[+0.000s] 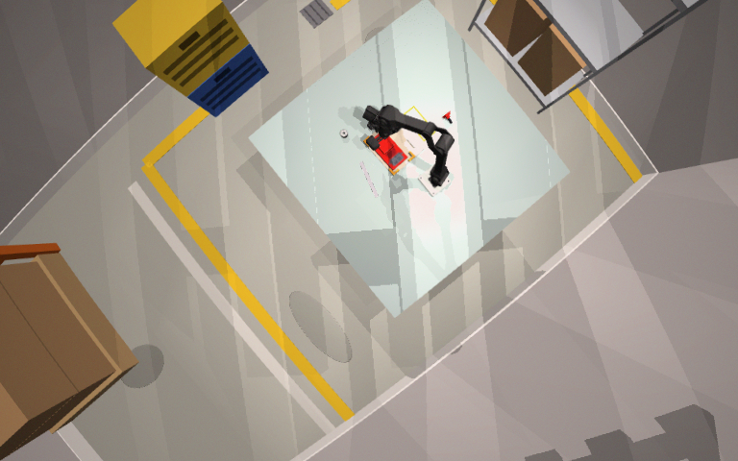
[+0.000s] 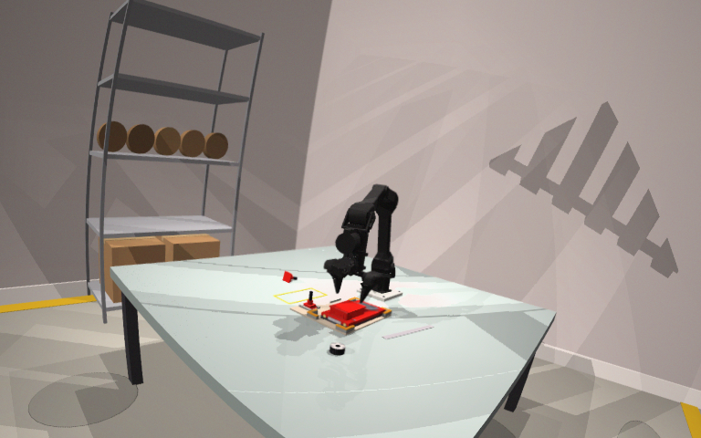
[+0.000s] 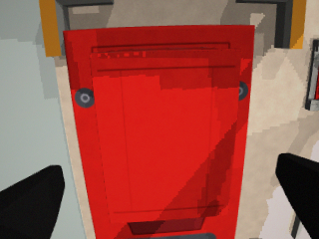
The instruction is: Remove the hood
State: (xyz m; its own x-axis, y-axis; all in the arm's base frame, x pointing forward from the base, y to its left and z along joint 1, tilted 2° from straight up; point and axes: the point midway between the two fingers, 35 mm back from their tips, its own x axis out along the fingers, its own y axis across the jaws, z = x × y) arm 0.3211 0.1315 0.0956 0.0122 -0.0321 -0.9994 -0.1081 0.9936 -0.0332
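Right now my gripper tip is 4 cm above the red hood. Round my gripper tip: black ring 17 cm ahead, 14 cm to the left, 7 cm below; pale flat strip 17 cm to the left, 11 cm behind, 8 cm below.
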